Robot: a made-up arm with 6 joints.
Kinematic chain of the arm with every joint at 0, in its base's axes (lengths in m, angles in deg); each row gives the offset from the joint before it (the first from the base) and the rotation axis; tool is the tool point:
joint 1: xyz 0 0 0.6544 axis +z
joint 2: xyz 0.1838 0 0 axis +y
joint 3: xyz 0 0 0.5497 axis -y
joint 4: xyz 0 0 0.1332 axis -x
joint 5: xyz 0.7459 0 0 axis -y
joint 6: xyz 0.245 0 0 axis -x
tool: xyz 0 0 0
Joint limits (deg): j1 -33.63..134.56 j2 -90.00..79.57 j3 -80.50..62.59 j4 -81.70..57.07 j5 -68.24..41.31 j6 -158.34..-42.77
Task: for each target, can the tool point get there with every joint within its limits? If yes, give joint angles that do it. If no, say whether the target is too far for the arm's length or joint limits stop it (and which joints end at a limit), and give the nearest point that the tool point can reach.
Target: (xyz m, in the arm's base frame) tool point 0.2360 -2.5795 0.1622
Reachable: no: too far | nearest point 0.1209 -1.3217 0.8207 | short by 1.424 m
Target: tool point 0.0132 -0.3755 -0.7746
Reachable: no: joint limits stop it (at a limit: joint 1, joint 2) | nearest point 0.2990 -0.2982 -0.1845 | short by 0.660 m
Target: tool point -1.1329 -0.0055 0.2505
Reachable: no: joint limits stop it (at a limit: joint 1, joint 4, joint 5) | nearest point -0.7154 0.4056 0.2505 | short by 0.586 m
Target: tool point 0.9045 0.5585 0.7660
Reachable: yes | joints 29.62 8.59 -16.76 -11.91 -49.59 -80.46
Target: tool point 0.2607 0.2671 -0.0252
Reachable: yes | joints 48.68 59.20 -57.39 -24.03 11.25 -82.22
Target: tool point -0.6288 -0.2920 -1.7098
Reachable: no: too far | nearest point -0.4299 0.3220 -0.2159 | short by 1.627 m
